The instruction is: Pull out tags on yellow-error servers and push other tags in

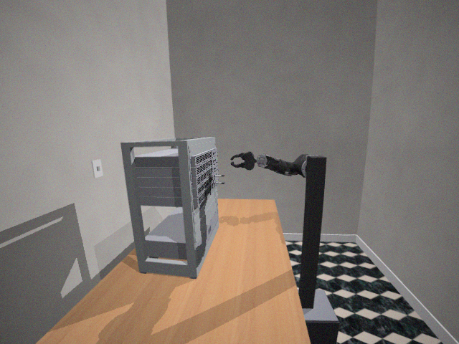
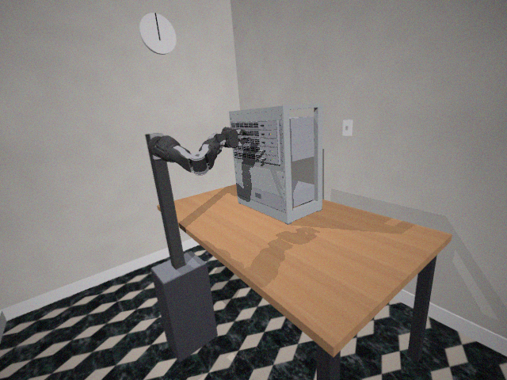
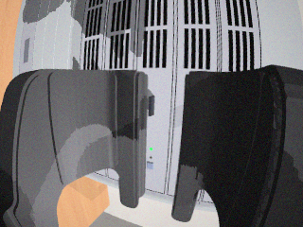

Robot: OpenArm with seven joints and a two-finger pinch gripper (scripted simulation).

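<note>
Right now the information tag is 14 cm ahead of my hand and 1 cm to the right of it.
</note>
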